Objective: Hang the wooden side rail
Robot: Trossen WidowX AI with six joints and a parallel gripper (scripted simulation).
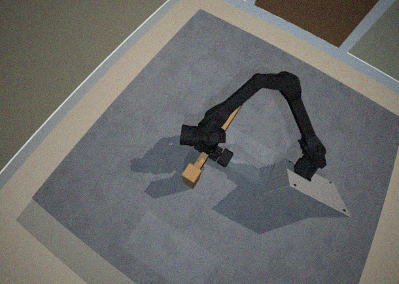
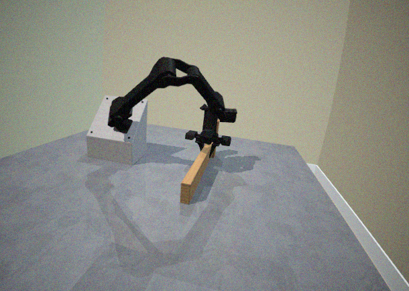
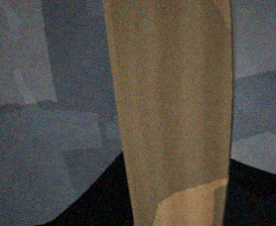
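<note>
The wooden headboard post lies 12 cm to the left of my gripper tip and 5 cm above it.
</note>
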